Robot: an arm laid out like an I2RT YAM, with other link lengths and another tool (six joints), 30 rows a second.
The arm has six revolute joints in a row. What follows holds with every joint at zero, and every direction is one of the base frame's.
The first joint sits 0.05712 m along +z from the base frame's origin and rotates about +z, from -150 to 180 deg.
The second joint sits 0.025 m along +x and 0.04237 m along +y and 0.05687 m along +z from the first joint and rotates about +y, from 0 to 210 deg.
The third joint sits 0.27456 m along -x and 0.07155 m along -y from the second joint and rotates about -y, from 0 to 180 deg.
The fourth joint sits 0.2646 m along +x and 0.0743 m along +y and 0.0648 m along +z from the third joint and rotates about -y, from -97 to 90 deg.
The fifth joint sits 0.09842 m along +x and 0.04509 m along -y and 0.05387 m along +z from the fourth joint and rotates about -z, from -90 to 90 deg.
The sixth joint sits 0.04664 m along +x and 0.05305 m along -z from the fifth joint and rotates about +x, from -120 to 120 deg.
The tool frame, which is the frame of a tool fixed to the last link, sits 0.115 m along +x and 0.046 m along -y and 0.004 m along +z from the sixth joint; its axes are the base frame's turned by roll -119.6, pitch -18.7 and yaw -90 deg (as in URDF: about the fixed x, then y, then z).
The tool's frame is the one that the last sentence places.
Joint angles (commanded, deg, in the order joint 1, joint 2, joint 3, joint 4, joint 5, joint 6), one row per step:
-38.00, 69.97, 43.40, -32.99, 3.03, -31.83
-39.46, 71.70, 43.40, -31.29, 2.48, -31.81
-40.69, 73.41, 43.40, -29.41, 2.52, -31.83
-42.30, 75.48, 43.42, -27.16, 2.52, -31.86
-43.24, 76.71, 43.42, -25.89, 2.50, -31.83
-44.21, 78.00, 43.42, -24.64, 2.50, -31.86
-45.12, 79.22, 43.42, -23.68, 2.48, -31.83
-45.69, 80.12, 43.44, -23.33, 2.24, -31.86
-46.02, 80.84, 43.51, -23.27, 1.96, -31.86
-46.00, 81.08, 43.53, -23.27, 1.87, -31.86
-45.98, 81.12, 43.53, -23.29, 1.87, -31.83
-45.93, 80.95, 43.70, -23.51, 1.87, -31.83
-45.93, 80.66, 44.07, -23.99, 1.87, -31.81
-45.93, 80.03, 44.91, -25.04, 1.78, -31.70
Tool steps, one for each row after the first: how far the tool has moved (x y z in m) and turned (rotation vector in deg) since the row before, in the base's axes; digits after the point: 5 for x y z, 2 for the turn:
-0.00092, -0.00890, -0.00573, 0.40, -0.28, -1.20
-0.00098, -0.00944, -0.00489, -0.14, -0.10, -1.23
-0.00222, -0.01181, -0.00609, -0.14, -0.14, -1.58
-0.00175, -0.00667, -0.00403, 0.00, -0.05, -0.96
-0.00221, -0.00671, -0.00450, 0.02, 0.04, -0.94
-0.00282, -0.00565, -0.00498, 0.20, 0.16, -0.93
-0.00195, -0.00246, -0.00467, 0.51, 0.24, -0.42
-0.00111, -0.00090, -0.00402, 0.59, 0.24, -0.19
0.00024, 0.00030, -0.00142, 0.21, 0.10, 0.06
0.00001, 0.00016, -0.00031, 0.05, 0.03, -0.01
0.00047, 0.00000, 0.00167, -0.09, -0.08, 0.05
0.00035, -0.00038, 0.00313, -0.12, -0.13, -0.02
0.00096, -0.00070, 0.00700, -0.21, -0.39, -0.05

